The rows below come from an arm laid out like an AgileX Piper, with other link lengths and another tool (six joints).
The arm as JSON. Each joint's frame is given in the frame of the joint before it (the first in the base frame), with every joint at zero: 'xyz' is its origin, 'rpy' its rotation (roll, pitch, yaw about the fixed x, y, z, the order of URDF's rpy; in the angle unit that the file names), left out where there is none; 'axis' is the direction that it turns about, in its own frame. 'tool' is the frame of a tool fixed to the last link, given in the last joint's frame.
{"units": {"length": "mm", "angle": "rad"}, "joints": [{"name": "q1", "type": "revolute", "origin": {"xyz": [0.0, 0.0, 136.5]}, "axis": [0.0, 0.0, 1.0]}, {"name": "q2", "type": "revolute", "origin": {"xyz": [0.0, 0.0, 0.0]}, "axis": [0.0, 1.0, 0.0]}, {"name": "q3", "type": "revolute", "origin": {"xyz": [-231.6, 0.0, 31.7]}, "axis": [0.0, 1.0, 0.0]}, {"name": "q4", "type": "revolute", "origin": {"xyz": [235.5, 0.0, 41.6]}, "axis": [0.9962, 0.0, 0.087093]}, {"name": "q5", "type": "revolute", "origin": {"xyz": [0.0, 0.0, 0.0]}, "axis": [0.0, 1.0, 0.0]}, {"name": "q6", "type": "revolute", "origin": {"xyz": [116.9, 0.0, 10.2]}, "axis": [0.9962, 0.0, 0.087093]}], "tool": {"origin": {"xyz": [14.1, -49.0, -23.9], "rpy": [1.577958, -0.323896, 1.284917]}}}
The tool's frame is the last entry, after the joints.
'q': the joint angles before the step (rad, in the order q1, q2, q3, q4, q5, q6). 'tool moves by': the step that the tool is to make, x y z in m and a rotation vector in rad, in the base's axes. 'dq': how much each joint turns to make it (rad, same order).
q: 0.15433, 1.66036, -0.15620, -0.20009, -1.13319, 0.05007
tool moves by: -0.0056, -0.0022, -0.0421, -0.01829, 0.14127, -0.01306
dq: -0.00015, 0.23433, -0.03539, 0.01652, -0.05606, -0.00862
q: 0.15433, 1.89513, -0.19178, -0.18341, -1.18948, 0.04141
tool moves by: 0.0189, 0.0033, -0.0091, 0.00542, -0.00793, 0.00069
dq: -0.00034, 0.08845, -0.09010, -0.00230, -0.00765, 0.00294
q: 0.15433, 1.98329, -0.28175, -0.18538, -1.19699, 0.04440
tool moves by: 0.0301, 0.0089, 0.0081, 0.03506, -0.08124, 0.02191
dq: -0.00015, 0.02477, -0.10632, -0.03018, -0.00844, 0.02234
